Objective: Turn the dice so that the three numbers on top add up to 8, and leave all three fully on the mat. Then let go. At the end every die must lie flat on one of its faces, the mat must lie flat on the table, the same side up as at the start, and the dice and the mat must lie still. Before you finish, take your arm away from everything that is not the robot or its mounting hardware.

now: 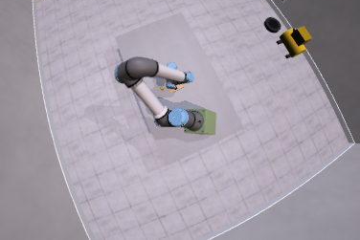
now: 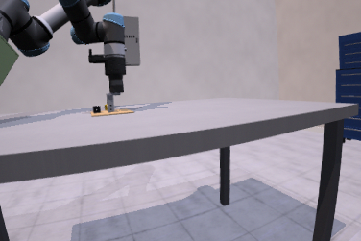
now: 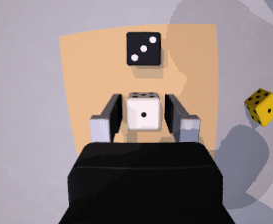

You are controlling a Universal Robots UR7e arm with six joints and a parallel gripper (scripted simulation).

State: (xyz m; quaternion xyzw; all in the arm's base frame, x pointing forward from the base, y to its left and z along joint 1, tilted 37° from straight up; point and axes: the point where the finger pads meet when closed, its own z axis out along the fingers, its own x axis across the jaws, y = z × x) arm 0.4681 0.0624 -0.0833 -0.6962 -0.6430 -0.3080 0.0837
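Now: the white die 1 cm below my hand. Also, from my hand: mat (2 cm below); then yellow die (12 cm to the left, 1 cm below).
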